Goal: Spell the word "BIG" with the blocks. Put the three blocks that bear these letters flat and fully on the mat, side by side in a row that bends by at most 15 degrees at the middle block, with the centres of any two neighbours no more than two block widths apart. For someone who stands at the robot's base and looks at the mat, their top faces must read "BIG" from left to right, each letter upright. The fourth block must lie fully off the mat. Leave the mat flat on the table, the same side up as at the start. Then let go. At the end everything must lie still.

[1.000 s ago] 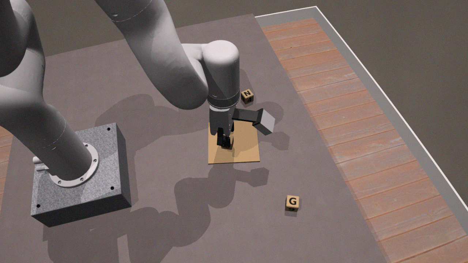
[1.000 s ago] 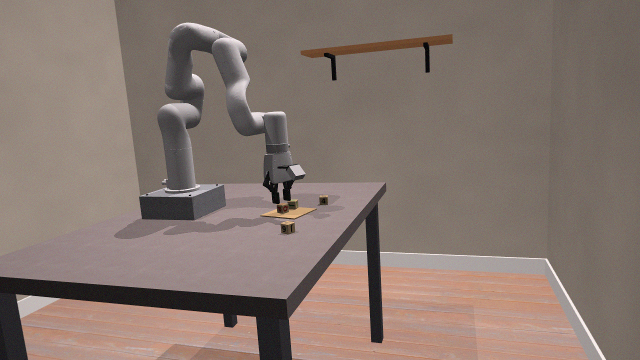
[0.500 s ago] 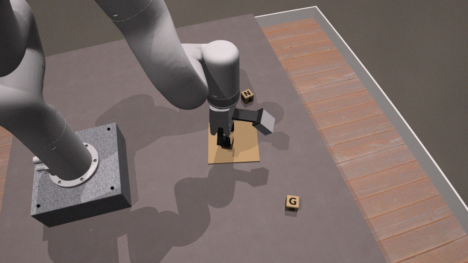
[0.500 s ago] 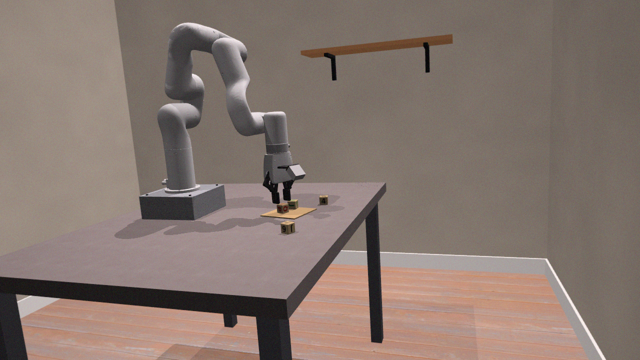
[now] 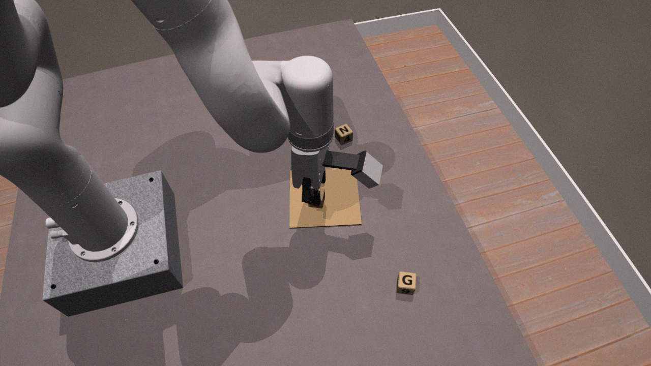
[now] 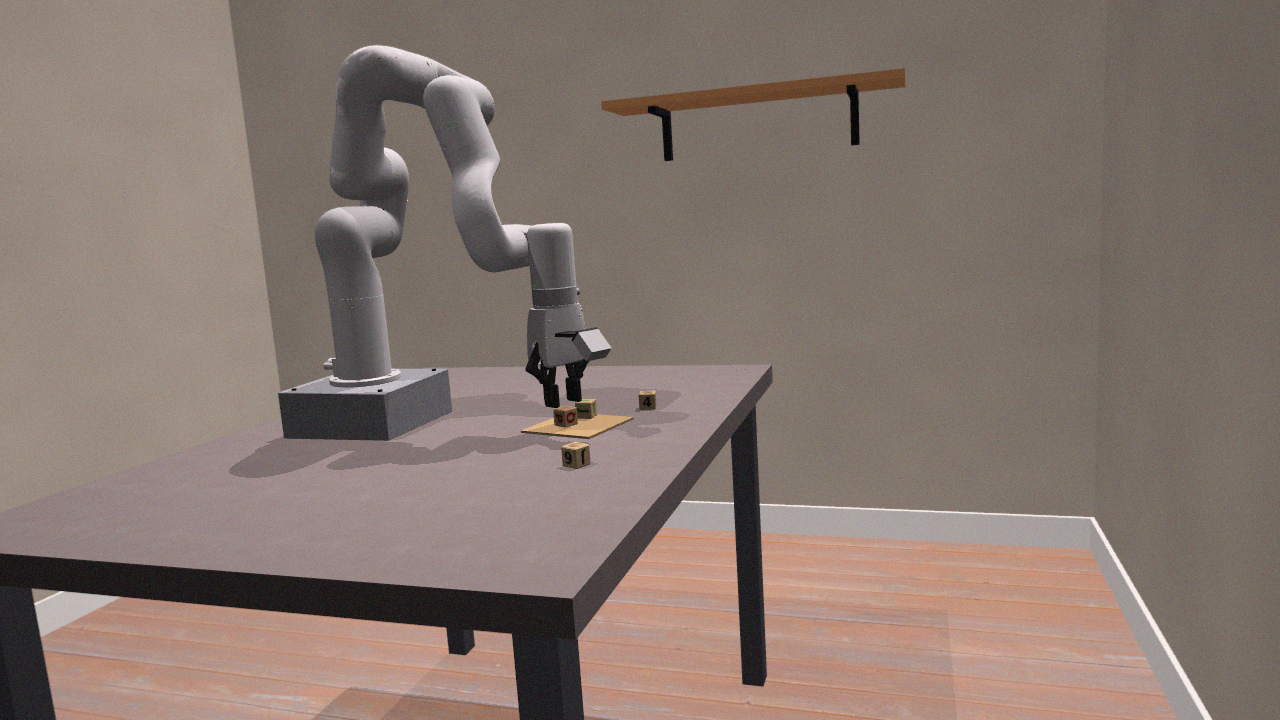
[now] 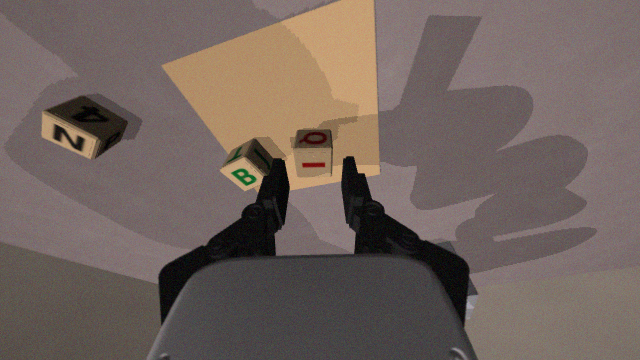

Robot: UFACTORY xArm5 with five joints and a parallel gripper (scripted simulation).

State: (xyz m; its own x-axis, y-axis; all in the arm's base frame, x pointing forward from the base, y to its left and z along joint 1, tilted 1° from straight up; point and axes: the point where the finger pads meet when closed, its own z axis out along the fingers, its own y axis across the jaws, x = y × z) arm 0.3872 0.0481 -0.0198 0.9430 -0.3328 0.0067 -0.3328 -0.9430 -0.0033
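The tan mat is 6 cm below my hand, 2 cm ahead of it and 1 cm to the left of it. From my hand the other things lie so: B block 6 cm to the left, 4 cm below, 1 cm ahead; then G block 20 cm to the right, 13 cm ahead, 4 cm below.
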